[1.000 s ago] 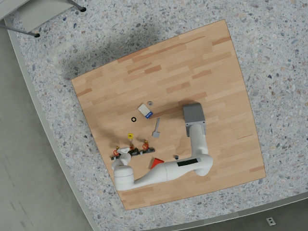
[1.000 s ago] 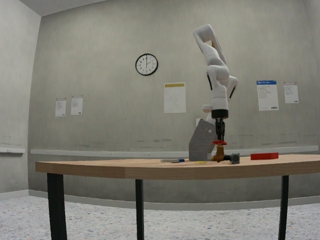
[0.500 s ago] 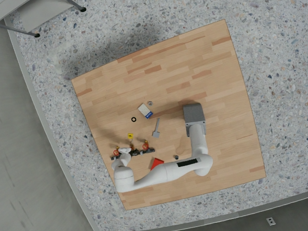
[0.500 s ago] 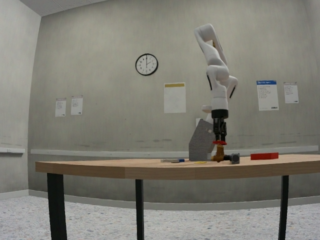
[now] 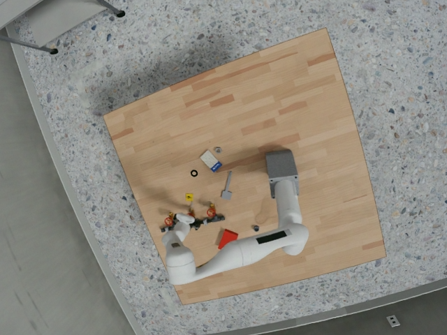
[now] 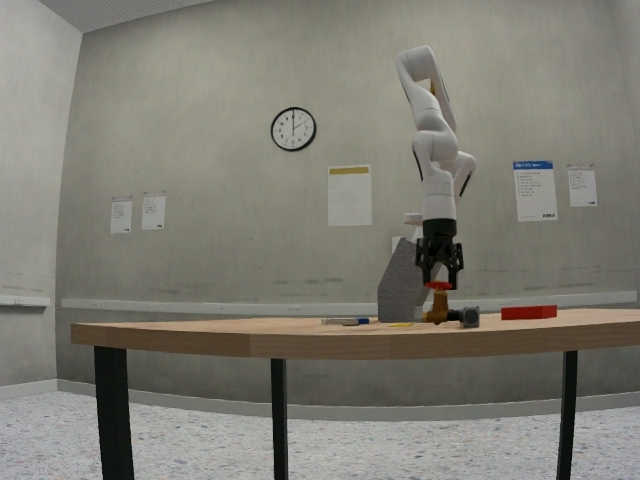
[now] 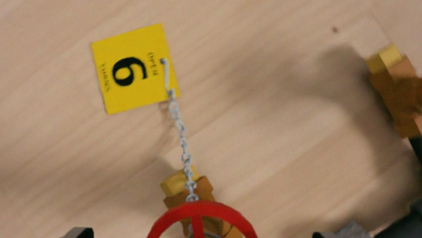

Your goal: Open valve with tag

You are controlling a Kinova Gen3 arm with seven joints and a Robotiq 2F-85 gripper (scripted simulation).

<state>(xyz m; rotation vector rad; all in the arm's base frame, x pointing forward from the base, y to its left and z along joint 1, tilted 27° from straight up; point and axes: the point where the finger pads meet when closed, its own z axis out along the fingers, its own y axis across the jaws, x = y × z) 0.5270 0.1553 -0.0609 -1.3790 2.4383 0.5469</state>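
Now: hand 1 cm past the yellow tag, 9 cm to the left of it and 8 cm above it. Also, from my hand: red block (16 cm behind, 20 cm to the left, 7 cm below); then grey scraper (23 cm behind, 10 cm to the right, 8 cm below); then blue box (17 cm behind, 27 cm to the right, 7 cm below).
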